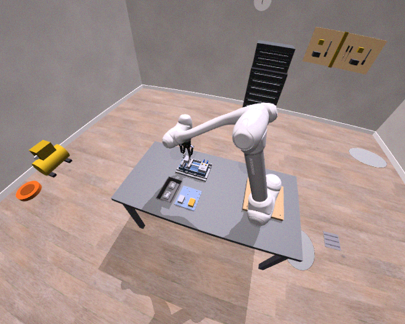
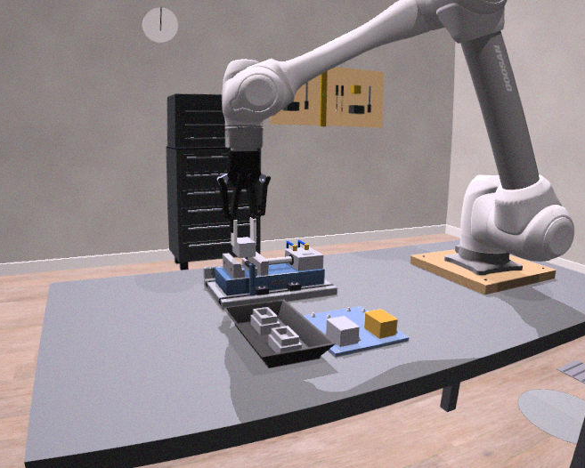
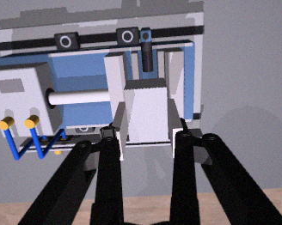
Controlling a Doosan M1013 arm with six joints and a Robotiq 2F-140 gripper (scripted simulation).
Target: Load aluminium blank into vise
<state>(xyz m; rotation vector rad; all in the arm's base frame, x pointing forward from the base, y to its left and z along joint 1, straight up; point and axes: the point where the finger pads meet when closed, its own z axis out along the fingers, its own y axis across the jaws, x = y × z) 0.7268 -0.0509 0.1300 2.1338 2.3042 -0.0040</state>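
My hand is 70 mm above the dark work stop rod and 50 mm to the right of it. Also, from my hand: piston rod: 90 mm behind, 80 mm below; fixed jaw: 80 mm below, 30 mm ahead, 10 mm to the left; moving jaw: 80 mm below, 30 mm behind.
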